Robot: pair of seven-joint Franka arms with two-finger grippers.
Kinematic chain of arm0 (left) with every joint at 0, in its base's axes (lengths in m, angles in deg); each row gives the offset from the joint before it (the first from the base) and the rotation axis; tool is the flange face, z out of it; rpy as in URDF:
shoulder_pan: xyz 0 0 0.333 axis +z
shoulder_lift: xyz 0 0 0 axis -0.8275 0.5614 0
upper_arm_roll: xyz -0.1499 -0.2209 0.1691 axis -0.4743 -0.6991 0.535
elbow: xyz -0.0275 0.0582 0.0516 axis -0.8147 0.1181 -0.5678
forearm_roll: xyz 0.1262 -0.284 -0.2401 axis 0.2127 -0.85 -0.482
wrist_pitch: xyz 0 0 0 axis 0.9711 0.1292 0.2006
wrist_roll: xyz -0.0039 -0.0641 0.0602 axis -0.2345 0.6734 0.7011
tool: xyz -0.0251 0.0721 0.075 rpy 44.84 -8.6 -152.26
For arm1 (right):
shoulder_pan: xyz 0 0 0.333 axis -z
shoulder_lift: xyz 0 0 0 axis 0.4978 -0.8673 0
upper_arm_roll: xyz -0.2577 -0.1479 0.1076 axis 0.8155 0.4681 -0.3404
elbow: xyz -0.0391 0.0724 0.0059 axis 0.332 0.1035 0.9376
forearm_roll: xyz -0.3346 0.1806 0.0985 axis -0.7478 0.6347 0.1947
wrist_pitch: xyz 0 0 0 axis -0.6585 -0.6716 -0.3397
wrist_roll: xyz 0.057 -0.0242 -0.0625 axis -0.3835 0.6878 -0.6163
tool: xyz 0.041 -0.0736 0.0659 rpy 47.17 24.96 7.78
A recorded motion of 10 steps. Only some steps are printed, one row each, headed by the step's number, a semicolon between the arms.
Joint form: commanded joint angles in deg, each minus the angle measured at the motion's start. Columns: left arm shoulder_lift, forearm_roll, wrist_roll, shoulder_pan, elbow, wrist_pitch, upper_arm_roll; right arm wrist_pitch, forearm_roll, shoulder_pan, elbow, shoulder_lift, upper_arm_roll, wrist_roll.
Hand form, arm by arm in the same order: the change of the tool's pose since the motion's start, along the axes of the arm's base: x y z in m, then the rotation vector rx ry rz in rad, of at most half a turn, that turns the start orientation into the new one. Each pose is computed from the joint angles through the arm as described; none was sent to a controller.
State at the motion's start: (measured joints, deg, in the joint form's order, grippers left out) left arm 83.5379 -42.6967 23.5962 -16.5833 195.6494 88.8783 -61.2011; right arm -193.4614 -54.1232 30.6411 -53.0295 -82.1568 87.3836 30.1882
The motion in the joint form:
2: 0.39 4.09 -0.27 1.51 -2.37 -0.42 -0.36; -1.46 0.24 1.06 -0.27 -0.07 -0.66 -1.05
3: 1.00 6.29 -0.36 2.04 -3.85 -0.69 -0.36; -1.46 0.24 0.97 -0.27 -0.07 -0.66 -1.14
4: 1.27 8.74 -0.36 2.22 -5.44 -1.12 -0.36; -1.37 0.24 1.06 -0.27 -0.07 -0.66 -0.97
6: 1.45 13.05 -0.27 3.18 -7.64 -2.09 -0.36; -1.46 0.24 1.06 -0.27 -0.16 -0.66 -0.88
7: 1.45 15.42 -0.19 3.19 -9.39 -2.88 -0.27; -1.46 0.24 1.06 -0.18 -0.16 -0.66 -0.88
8: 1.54 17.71 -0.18 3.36 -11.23 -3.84 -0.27; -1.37 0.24 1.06 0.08 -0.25 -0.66 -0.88
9: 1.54 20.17 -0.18 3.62 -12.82 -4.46 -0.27; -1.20 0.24 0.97 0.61 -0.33 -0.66 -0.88
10: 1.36 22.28 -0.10 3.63 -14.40 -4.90 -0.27; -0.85 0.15 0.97 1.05 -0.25 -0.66 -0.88
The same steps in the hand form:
2: 0.0053 0.0173 0.0082 0.0452 -0.0210 -0.0327; 0.0008 -0.0042 -0.0002 0.0076 -0.0202 -0.0277
3: 0.0085 0.0261 0.0099 0.0681 -0.0293 -0.0518; 0.0008 -0.0033 -0.0002 0.0078 -0.0203 -0.0277
4: 0.0130 0.0321 0.0153 0.0972 -0.0440 -0.0817; 0.0006 -0.0042 -0.0004 0.0074 -0.0186 -0.0263
6: 0.0156 0.0473 0.0238 0.1468 -0.0628 -0.1265; 0.0008 -0.0042 -0.0011 0.0072 -0.0186 -0.0248
7: 0.0205 0.0530 0.0328 0.1778 -0.0811 -0.1592; 0.0012 -0.0042 -0.0004 0.0071 -0.0202 -0.0247
8: 0.0250 0.0594 0.0419 0.2055 -0.0975 -0.1900; 0.0024 -0.0043 0.0005 0.0070 -0.0215 -0.0247
9: 0.0281 0.0669 0.0500 0.2396 -0.1097 -0.2179; 0.0049 -0.0035 0.0034 0.0068 -0.0264 -0.0232
10: 0.0323 0.0723 0.0601 0.2752 -0.1261 -0.2433; 0.0066 -0.0036 0.0070 0.0055 -0.0293 -0.0222

